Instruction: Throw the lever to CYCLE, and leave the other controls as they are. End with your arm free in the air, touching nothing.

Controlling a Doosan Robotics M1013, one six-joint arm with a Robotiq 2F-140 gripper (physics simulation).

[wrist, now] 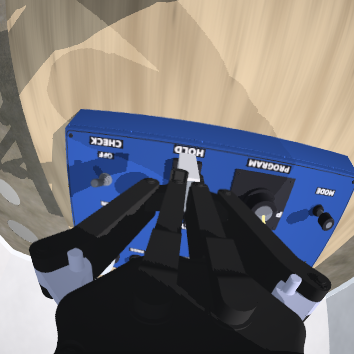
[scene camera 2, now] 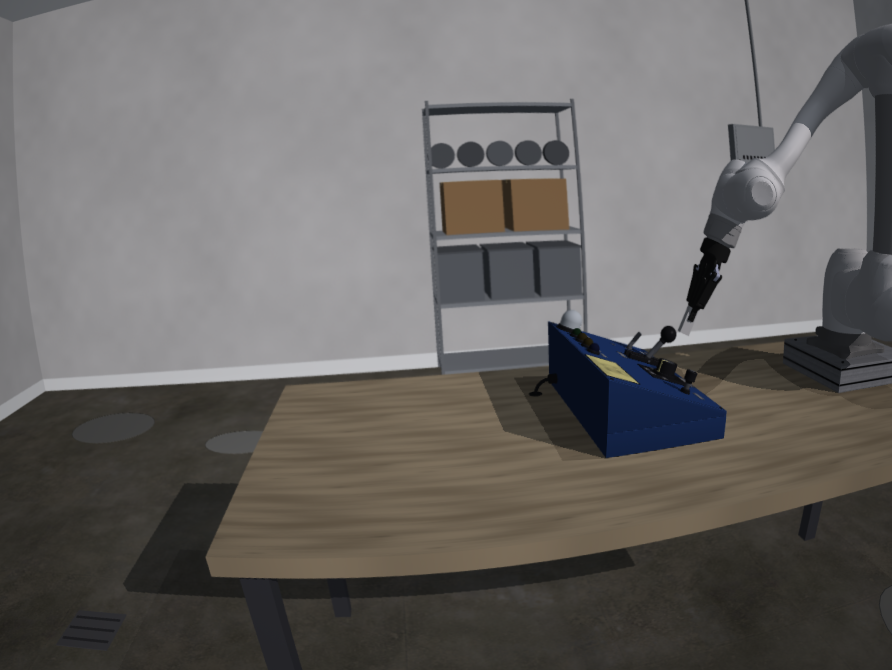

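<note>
The blue control box sits on the table. Its lever, with a black ball knob, leans toward the robot, the HOLD side; in the wrist view the fingers hide the knob. My gripper is shut and empty. In the scene view its pale fingertips are close beside the knob on the robot's side, with a small gap showing. In the wrist view they overlap the slot by the HOLD label. The CYCLE label is hidden.
The CHECK toggle, PROGRAM dial and MODE switch stand around the lever. A white dome is at the box's back. The wooden table carries the box; a shelf rack stands behind.
</note>
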